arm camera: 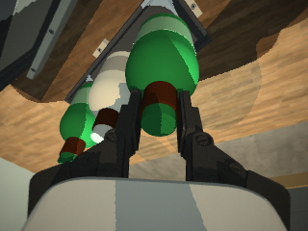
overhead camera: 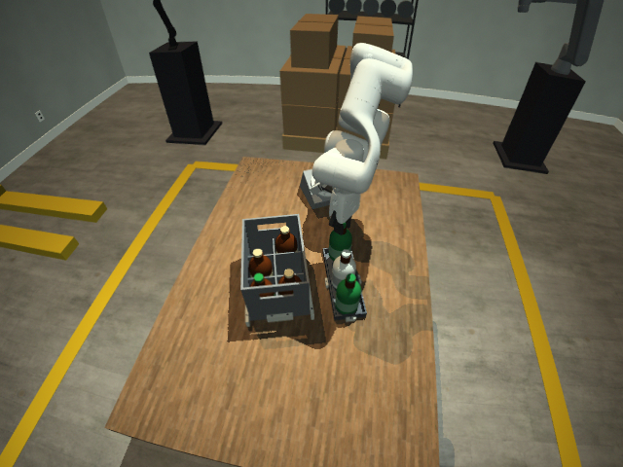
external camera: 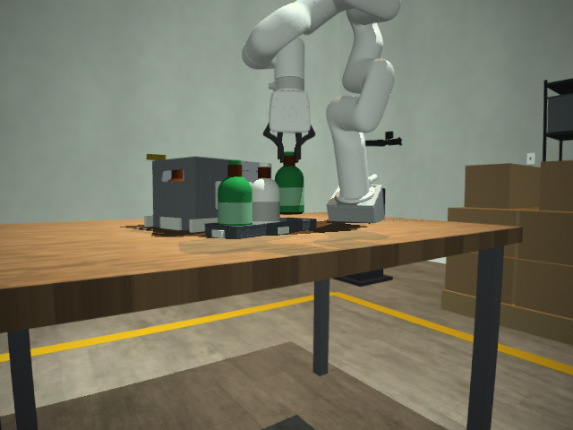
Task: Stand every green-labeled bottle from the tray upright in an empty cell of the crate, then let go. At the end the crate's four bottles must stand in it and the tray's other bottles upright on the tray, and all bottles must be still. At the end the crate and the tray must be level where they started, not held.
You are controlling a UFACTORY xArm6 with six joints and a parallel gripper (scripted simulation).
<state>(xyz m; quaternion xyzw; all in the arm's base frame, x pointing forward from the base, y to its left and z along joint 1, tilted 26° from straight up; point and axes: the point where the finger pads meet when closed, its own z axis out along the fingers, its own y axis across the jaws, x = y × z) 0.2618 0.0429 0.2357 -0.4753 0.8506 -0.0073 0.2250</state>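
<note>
Now: hand 9 cm short of the white-labeled bottle, 2 cm to the right of it and 10 cm above it. Also, from my hand: tray (8 cm ahead, 2 cm to the left, 18 cm below); then grey crate (12 cm ahead, 19 cm to the right, 10 cm below).
</note>
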